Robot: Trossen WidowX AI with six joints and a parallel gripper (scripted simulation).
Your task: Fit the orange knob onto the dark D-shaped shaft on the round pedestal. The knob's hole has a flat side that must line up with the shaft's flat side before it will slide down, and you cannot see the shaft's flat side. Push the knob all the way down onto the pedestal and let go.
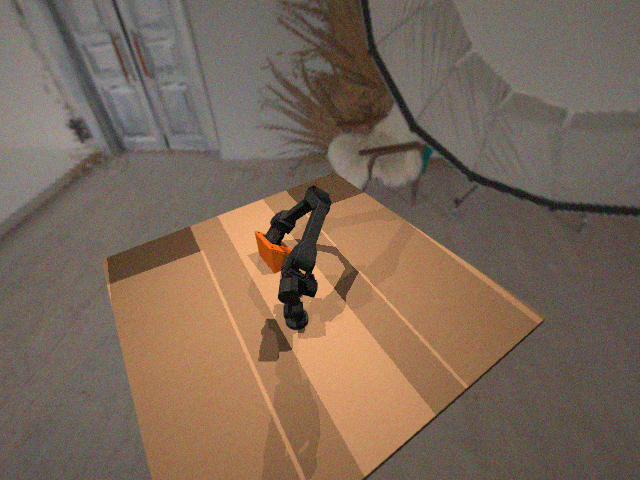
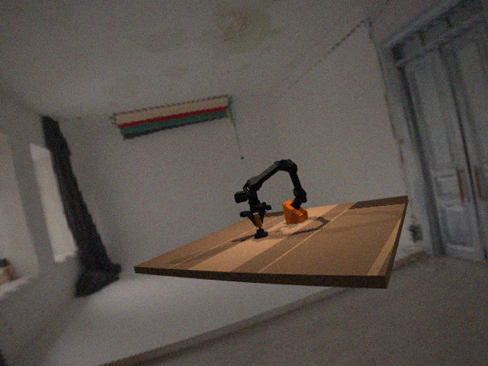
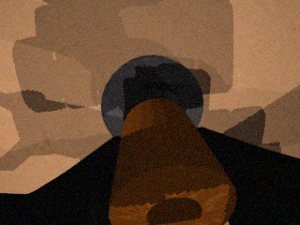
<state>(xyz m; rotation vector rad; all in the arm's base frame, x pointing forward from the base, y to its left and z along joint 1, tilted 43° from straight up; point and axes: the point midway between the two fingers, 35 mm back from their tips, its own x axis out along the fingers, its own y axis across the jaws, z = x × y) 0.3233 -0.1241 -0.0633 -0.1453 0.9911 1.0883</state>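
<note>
Right now the orange knob is 2 cm above my gripper tip. Also, from my gripper tip: pedestal (4 cm below).
</note>
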